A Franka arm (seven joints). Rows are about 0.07 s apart.
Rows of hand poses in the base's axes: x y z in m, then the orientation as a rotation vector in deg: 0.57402 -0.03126 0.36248 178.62 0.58 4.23; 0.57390 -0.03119 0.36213 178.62 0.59 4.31; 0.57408 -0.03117 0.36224 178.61 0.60 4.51; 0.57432 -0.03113 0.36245 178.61 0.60 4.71; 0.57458 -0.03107 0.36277 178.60 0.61 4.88; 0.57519 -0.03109 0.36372 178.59 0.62 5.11; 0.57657 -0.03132 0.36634 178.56 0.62 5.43; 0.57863 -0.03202 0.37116 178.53 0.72 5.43; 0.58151 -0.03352 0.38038 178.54 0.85 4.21; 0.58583 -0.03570 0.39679 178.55 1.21 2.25; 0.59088 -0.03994 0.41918 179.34 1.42 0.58
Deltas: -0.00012 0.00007 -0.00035 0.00 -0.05 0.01; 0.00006 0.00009 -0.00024 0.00 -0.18 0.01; 0.00030 0.00013 -0.00003 0.00 -0.31 0.02; 0.00056 0.00019 0.00029 0.00 -0.42 0.02; 0.00117 0.00017 0.00124 -0.01 -0.56 0.03; 0.00255 -0.00006 0.00386 -0.03 -0.77 0.03; 0.00461 -0.00076 0.00868 -0.06 -0.77 0.10; 0.00749 -0.00226 0.01790 -0.08 0.01 0.17; 0.01181 -0.00444 0.03431 -0.12 1.27 0.39; 0.01686 -0.00868 0.05670 0.66 2.35 0.52
